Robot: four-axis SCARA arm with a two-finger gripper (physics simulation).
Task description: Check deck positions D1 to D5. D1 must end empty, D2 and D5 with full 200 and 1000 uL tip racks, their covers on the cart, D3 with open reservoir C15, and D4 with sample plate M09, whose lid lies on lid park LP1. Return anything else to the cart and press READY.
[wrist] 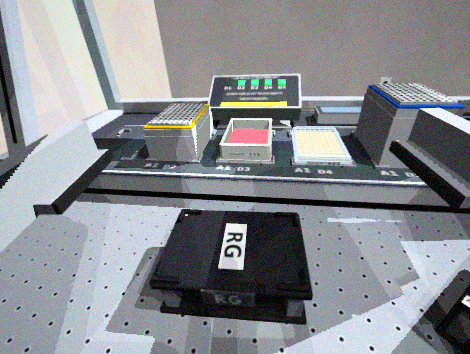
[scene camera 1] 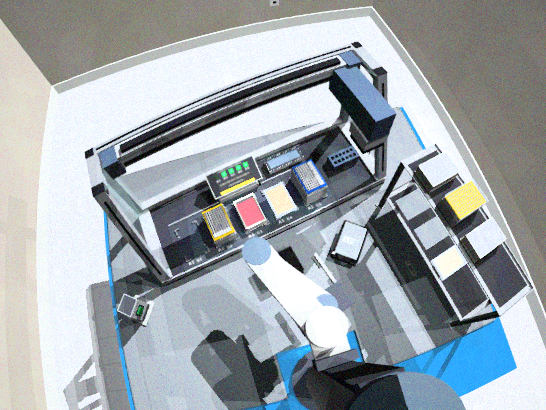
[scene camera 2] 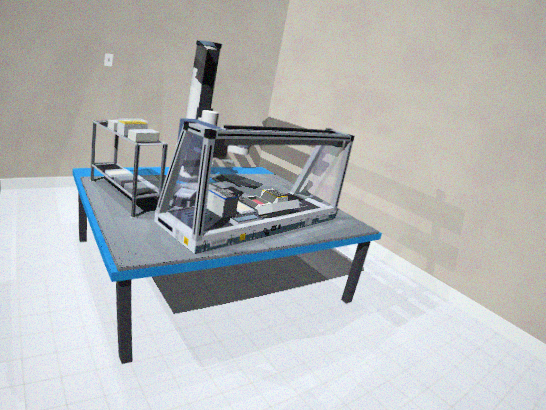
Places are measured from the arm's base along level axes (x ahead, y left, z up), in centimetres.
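Pixels of known places: gripper, fingertip midpoint: (wrist: 247,133) (scene camera 2: 223,163).
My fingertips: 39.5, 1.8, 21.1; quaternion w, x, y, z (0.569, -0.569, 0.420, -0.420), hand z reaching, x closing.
For each thing: its top centre in the pictures, then the offset to it from my fingertips, as dx, dy, dz. "pt": a spot on its surface instead.
- yellow-rimmed tip rack, top centre: (wrist: 179,112) (scene camera 1: 217,221) (scene camera 2: 275,192) +25.9, +20.6, -8.6
- open reservoir C15, top centre: (wrist: 248,130) (scene camera 1: 249,210) (scene camera 2: 258,200) +28.2, +8.4, -11.9
- plate, top centre: (wrist: 318,140) (scene camera 1: 279,198) +30.5, -3.7, -13.6
- panel, surface spot: (wrist: 255,92) (scene camera 1: 235,178) pt +41.3, +10.6, -8.5
- cart, top centre: (scene camera 1: 470,223) (scene camera 2: 126,130) -7.3, -55.6, +15.7
- yellow-topped box, top centre: (scene camera 1: 467,197) (scene camera 2: 133,120) -1.0, -54.3, +22.2
- low tray, surface spot: (wrist: 340,114) pt +43.4, -7.5, -13.0
- green-buttoned box, surface spot: (scene camera 1: 141,310) pt +0.8, +56.6, -11.8
My gripper (wrist: 247,133) is open and empty in the wrist view, its fingers on either side of the view above the black RG stand (wrist: 227,250) (scene camera 1: 291,257). At D2 stands a yellow-rimmed tip rack (scene camera 1: 218,222) (wrist: 177,130), uncovered. At D3 is the open reservoir C15 (scene camera 1: 249,211) (wrist: 247,137) with red contents. At D4 lies a plate (scene camera 1: 279,200) (wrist: 321,144) with pale orange wells. At D5 stands the taller, uncovered blue-rimmed tip rack (scene camera 1: 309,177) (scene camera 2: 221,202) (wrist: 387,125). D1 (scene camera 1: 186,231) bears no labware. The panel (scene camera 1: 234,177) (wrist: 255,92) has D2 to D5 lit green and a yellow bar.
The cart (scene camera 1: 391,187) (scene camera 2: 136,182) carries white boxes and a yellow-topped box (scene camera 1: 465,200) above, flat pieces below. A low tray (scene camera 1: 284,161) (wrist: 340,114) with a pale blue top sits behind D4. A white-topped dark stand (scene camera 1: 350,241) and a green-buttoned box (scene camera 1: 141,310) stand outside the frame.
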